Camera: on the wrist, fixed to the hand. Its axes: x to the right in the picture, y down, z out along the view.
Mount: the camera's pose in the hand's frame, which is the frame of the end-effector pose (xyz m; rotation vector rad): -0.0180 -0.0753 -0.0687 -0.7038 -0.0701 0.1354
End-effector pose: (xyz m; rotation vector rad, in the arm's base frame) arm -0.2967 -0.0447 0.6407 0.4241 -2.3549 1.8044
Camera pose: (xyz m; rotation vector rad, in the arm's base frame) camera -0.2603 0.0058 0.7234 0.2311 -2.9002 0.8897
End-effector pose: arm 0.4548 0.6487 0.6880 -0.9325 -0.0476 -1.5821
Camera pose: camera 0.3536 0.6475 0.6661 -1.4957 0.5439 -1.4521
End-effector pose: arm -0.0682 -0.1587 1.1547 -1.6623 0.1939 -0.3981
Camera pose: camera -0.1179 -0.2058 1.2323 -2.3326 0.4266 -0.1701
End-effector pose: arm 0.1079 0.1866 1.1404 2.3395 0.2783 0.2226
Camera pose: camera 0.0639 0.2801 1.1335 1.6624 -0.0038 0.2542
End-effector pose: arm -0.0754 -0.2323 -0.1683 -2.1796 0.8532 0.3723
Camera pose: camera -0.0378 -0.2375 -0.0720 -2.7231 0.9247 0.9236
